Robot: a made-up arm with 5 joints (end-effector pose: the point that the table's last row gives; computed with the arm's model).
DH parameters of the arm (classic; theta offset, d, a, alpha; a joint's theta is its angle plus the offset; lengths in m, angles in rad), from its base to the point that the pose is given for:
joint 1: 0 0.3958 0 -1.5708
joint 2: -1.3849 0 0.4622 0
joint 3: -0.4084 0 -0.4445 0
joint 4: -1.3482 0 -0.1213 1.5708
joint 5: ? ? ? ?
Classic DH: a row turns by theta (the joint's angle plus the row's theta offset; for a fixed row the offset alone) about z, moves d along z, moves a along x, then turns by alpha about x.
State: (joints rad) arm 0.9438 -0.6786 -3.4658 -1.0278 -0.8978
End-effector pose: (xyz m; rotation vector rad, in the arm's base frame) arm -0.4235 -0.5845 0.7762 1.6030 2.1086 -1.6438
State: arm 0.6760 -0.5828 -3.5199 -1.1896 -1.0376
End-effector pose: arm -0.5096 -0.4088 0.8036 -1.7176 -1.9822 1.3944
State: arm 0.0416 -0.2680 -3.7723 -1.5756 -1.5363
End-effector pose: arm -0.4384 -0.0182 0.8530 -1.8387 -1.8518 0.6635
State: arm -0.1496 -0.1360 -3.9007 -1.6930 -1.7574
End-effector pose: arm -0.3508 0.0529 0.8566 -1.8433 -1.9128 0.4368
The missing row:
joint 5: 3.1416 0.1548 0 0
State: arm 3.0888 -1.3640 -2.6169 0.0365 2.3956
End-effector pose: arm 1.0094 -0.0533 0.8096 0.9481 0.3424 2.1884
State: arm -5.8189 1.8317 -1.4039 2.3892 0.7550
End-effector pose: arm 0.1448 0.0725 -0.1310 0.3759 -0.0550 -1.9030
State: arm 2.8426 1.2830 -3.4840 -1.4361 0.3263
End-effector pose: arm -0.5466 0.1685 0.8561 0.1524 0.4714 0.0268
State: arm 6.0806 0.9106 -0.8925 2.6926 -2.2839
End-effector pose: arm 0.3199 -0.0657 0.2616 -0.2217 -0.3783 0.6448
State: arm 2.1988 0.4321 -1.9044 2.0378 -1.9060
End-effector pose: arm -0.4279 0.5894 0.6318 -1.3623 2.6065 -0.8455
